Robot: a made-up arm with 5 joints. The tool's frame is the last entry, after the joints. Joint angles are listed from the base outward. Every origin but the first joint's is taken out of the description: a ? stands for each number. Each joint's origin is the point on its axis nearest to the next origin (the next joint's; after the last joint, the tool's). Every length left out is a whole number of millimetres.
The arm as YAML. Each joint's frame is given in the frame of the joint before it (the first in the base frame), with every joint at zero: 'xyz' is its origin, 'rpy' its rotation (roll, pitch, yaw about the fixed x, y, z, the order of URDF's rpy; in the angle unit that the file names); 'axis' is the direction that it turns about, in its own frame. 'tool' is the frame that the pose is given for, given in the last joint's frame.
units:
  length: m
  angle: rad
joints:
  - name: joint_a
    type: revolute
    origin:
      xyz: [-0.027, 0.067, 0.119]
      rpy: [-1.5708, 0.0, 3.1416]
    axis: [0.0, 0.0, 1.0]
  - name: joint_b
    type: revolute
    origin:
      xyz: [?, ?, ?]
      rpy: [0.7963, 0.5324, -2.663]
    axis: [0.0, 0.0, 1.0]
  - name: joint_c
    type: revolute
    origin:
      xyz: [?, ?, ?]
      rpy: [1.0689, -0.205, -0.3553]
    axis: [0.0, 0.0, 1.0]
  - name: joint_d
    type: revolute
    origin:
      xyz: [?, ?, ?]
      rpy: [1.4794, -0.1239, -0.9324]
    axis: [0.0, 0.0, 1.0]
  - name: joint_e
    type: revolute
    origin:
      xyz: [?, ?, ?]
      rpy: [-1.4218, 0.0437, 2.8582]
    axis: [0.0, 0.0, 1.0]
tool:
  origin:
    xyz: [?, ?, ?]
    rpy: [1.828, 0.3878, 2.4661]
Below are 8 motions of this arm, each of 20 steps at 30 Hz.
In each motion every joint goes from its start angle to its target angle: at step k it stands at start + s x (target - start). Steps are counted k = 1, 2, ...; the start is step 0. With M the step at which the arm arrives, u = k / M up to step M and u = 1 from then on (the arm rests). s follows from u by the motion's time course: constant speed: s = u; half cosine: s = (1 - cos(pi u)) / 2; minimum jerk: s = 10 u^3 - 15 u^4 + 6 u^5.
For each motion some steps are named. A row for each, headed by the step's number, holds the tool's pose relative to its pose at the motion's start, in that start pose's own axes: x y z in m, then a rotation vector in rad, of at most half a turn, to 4 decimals.
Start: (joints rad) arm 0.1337 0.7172 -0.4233 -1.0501 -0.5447
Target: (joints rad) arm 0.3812 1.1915 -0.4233 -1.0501 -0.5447
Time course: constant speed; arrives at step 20
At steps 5, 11, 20:
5: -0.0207 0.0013 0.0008 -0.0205 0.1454 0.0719
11: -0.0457 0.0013 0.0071 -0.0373 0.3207 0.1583
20: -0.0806 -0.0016 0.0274 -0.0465 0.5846 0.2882

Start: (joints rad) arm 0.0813 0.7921 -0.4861 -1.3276 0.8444
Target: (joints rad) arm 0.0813 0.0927 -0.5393 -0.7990 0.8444
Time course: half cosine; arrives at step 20
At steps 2, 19, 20:
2: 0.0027 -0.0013 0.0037 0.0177 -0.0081 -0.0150
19: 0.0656 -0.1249 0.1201 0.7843 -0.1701 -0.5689
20: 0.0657 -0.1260 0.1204 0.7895 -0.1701 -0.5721

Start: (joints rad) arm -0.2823 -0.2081 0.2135 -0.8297 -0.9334
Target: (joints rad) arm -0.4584 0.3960 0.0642 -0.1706 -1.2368
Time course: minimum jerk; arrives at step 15
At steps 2, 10, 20:
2: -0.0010 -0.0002 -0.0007 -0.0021 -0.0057 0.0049
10: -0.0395 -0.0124 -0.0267 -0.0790 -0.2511 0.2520
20: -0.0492 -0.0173 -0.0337 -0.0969 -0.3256 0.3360

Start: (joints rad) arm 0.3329 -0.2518 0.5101 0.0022 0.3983
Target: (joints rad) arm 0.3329 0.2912 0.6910 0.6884 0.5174
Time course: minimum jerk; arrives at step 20
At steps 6, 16, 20:
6: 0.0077 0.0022 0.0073 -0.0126 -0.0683 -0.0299
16: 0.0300 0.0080 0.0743 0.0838 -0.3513 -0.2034
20: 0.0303 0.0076 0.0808 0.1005 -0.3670 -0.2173

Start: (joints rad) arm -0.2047 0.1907 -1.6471 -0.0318 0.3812
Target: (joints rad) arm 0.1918 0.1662 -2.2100 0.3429 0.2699
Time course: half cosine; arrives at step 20
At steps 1, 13, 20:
1: 0.0004 -0.0006 -0.0005 -0.0016 0.0024 -0.0045
13: 0.0092 -0.0844 -0.0664 -0.2143 0.2862 -0.5166
20: -0.0076 -0.1187 -0.0886 -0.3037 0.3985 -0.6979

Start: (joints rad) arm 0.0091 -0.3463 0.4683 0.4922 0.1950
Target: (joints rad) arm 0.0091 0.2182 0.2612 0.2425 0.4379
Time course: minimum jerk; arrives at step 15
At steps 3, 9, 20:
3: -0.0077 0.0042 0.0029 0.0114 0.0144 0.0363
9: -0.0986 0.0272 0.0324 0.0771 0.1468 0.4460
20: -0.1468 0.0222 0.0438 0.0698 0.1938 0.6624

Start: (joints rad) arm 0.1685 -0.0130 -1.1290 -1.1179 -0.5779
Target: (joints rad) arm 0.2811 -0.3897 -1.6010 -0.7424 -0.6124
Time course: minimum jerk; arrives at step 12
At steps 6, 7, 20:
6: 0.0489 -0.0089 -0.0002 -0.0155 -0.1057 -0.3611
7: 0.0613 -0.0140 0.0003 -0.0176 -0.1252 -0.4704
20: 0.0839 -0.0275 0.0014 -0.0156 -0.1458 -0.7118

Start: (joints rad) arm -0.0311 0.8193 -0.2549 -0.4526 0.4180
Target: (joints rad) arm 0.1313 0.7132 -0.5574 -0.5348 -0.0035
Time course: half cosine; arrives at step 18
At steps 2, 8, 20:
2: -0.0011 -0.0003 0.0001 0.0069 0.0015 0.0034
8: -0.0150 -0.0041 0.0030 0.0989 0.0193 0.0361
20: -0.0334 -0.0114 0.0133 0.2513 0.0387 0.0448

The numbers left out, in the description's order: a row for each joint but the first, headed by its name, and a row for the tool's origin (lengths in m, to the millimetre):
joint_b: 0.015 0.13 0.0
joint_c: 0.017 0.005 0.0
joint_d: -0.002 -0.053 0.0
joint_e: 0.048 -0.166 0.0
tool: -0.013 0.05 0.0

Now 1 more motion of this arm.
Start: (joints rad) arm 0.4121 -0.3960 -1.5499 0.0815 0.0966
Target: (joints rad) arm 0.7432 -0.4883 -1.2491 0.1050 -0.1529
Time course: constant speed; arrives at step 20
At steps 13, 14, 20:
13: 0.0177 -0.0148 0.0399 0.0222 -0.4043 -0.1158
14: 0.0185 -0.0160 0.0431 0.0215 -0.4360 -0.1235
20: 0.0215 -0.0228 0.0620 0.0094 -0.6282 -0.1651

